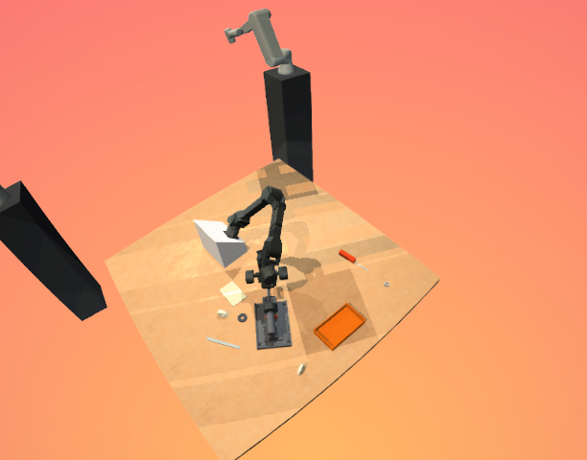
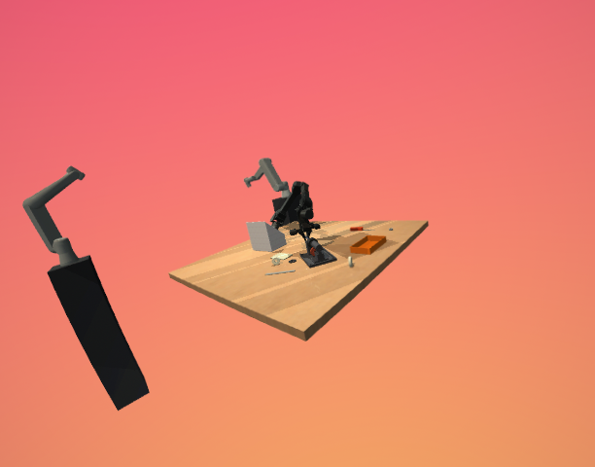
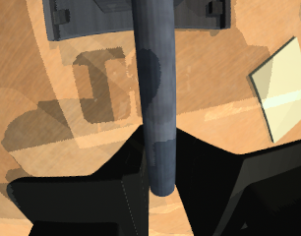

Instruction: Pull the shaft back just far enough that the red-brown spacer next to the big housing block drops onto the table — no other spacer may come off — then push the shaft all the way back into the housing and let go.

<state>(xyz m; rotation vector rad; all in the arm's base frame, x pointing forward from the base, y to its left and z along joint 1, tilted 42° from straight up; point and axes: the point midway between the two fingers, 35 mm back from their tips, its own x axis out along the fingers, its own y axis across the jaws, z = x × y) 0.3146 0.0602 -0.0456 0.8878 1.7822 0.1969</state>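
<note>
My gripper tip is now 60 mm short of the blue-grey shaft, 30 mm to the left of it and 30 mm below it. Also, from my gripper tip: red-brown spacer: 140 mm ahead, 80 mm to the right, 10 mm below; grey support: 170 mm ahead, 90 mm to the right; pale card: 160 mm to the right, 80 mm behind, 40 mm below.
</note>
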